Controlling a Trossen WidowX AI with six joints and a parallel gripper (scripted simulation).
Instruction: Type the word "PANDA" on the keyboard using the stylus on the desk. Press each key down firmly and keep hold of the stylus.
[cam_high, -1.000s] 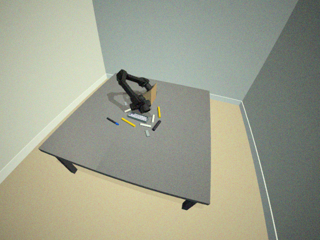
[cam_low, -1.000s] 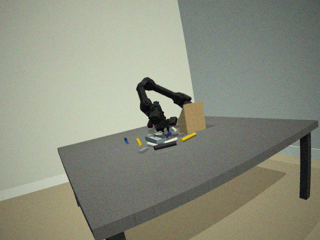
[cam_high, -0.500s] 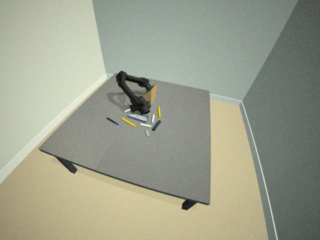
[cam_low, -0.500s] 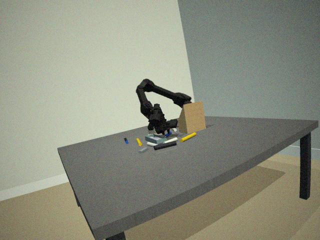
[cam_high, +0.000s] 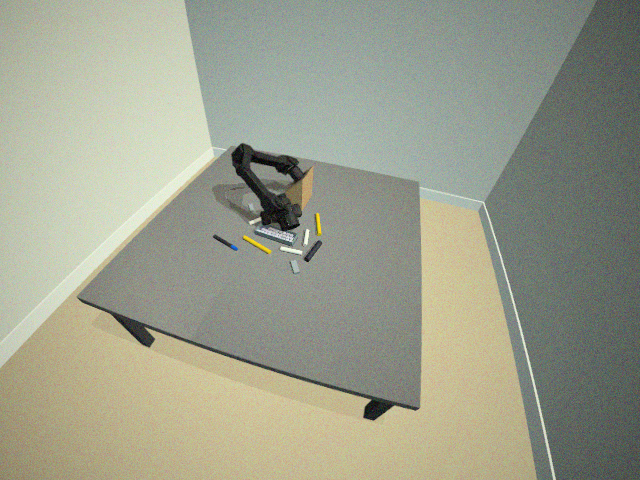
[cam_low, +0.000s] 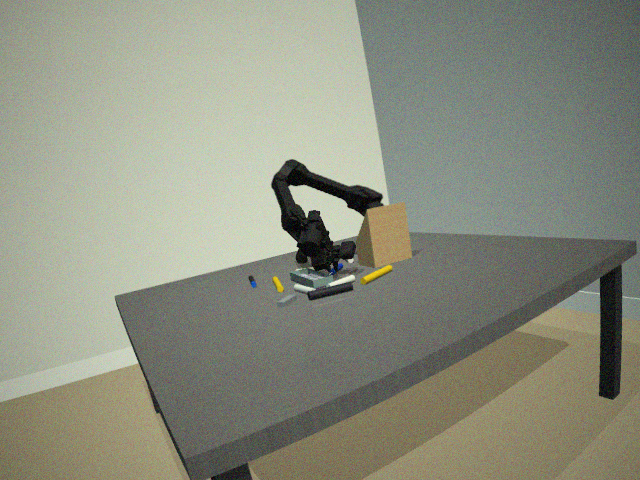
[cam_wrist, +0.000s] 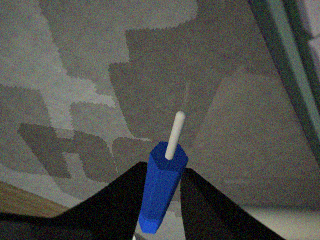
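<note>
Now: the stylus tip 3 cm ahead of my gripper tip and 2 cm to the left of it. Round my gripper tip: black-and-blue pen: 22 cm ahead, 15 cm to the right; black cylinder: 15 cm ahead, 21 cm to the left; blue stylus: right at my gripper tip.
</note>
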